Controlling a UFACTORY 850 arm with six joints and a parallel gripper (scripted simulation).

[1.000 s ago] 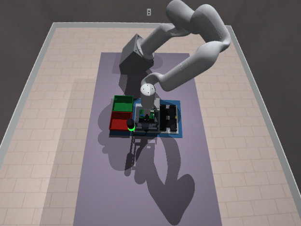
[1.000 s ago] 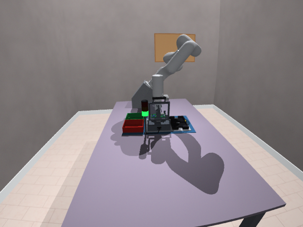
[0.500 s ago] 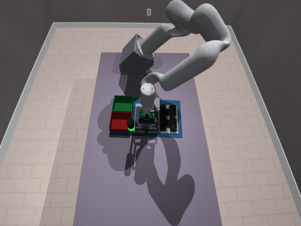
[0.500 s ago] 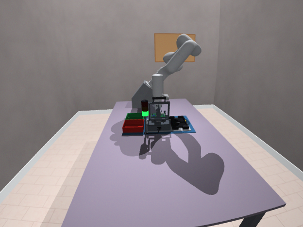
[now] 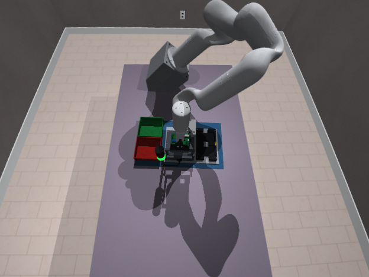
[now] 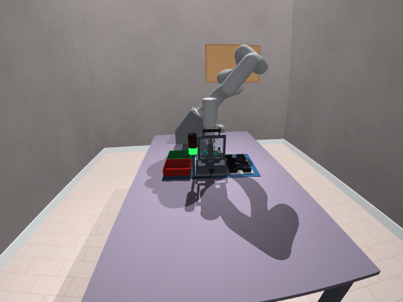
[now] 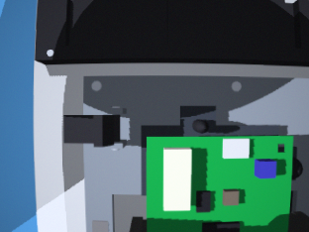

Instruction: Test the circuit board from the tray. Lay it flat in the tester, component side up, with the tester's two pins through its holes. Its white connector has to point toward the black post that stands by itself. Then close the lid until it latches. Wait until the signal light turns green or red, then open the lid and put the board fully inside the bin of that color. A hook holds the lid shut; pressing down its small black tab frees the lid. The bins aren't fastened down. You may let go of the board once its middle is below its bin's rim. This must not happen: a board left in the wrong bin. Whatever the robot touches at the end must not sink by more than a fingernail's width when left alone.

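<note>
Right now the tester nest is 10 mm ahead of my hand, 10 mm to the left of it and 30 mm below it. The rest, counted from my hand: green circuit board 10 mm below; clear lid 120 mm ahead, 80 mm above; red bin 50 mm ahead, 200 mm to the right, 90 mm below.
</note>
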